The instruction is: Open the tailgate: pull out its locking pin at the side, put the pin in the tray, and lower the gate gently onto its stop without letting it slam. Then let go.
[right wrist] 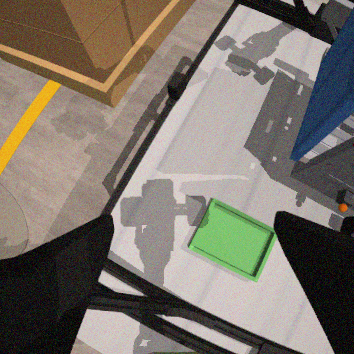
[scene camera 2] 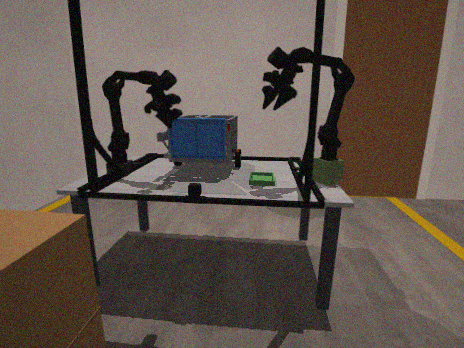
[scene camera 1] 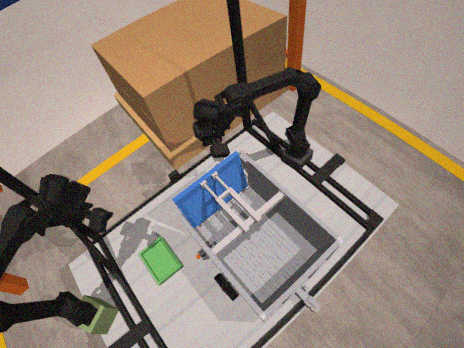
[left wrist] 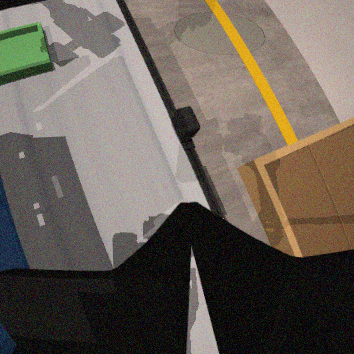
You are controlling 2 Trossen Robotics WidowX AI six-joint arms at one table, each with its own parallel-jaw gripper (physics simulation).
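Places are measured from the left arm's base along level axes (x right, y ahead, z up), in centimetres.
Pixels of known places: left gripper, fingertip midpoint: (scene camera 2: 170, 128) (scene camera 1: 203, 145) (left wrist: 187, 210); right gripper, fingertip midpoint: (right wrist: 194, 221) (scene camera 2: 268, 109) (scene camera 1: 102, 209); left arm's base, origin of the base link: (scene camera 2: 119, 161) (scene camera 1: 297, 151); right arm's base, origin of the base link: (scene camera 2: 328, 159) (scene camera 1: 86, 313).
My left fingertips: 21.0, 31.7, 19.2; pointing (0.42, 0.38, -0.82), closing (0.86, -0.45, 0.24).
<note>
Ahead of a thing's pixels: the offset from my left fingertips to its top centre, as dx, dy, dz. "spot": to the spot under its first point.
A grey cargo bed {-36.5, +12.0, +3.5} (scene camera 1: 300, 215) (scene camera 2: 232, 145) stands at mid-table. Its blue tailgate (scene camera 1: 190, 205) (scene camera 2: 197, 139) (right wrist: 327, 100) stands up; any slight lean cannot be told. A small orange-tipped pin {-24.0, +25.3, -12.9} (scene camera 1: 199, 256) (right wrist: 343, 207) sits at the bed's side. The green tray {-9.6, +40.2, -23.2} (scene camera 1: 161, 261) (scene camera 2: 262, 178) (right wrist: 232, 239) is empty. My left gripper (scene camera 1: 219, 149) (scene camera 2: 175, 119) (left wrist: 187, 210) is shut, holding nothing, close to one top corner of the gate; contact cannot be told. My right gripper (scene camera 1: 100, 220) (scene camera 2: 270, 107) (right wrist: 194, 221) is open and empty, high above the table on the tray's side.
Black frame rails (scene camera 1: 145, 205) edge the table, with a small black block {spot: +13.3, +12.0, -20.8} (scene camera 1: 174, 176) (scene camera 2: 194, 190) (left wrist: 185, 123) on the edge rail. A large cardboard box (scene camera 1: 190, 65) (right wrist: 95, 30) stands beyond that edge. A green block (scene camera 1: 102, 317) (scene camera 2: 328, 171) is by the right arm's base.
</note>
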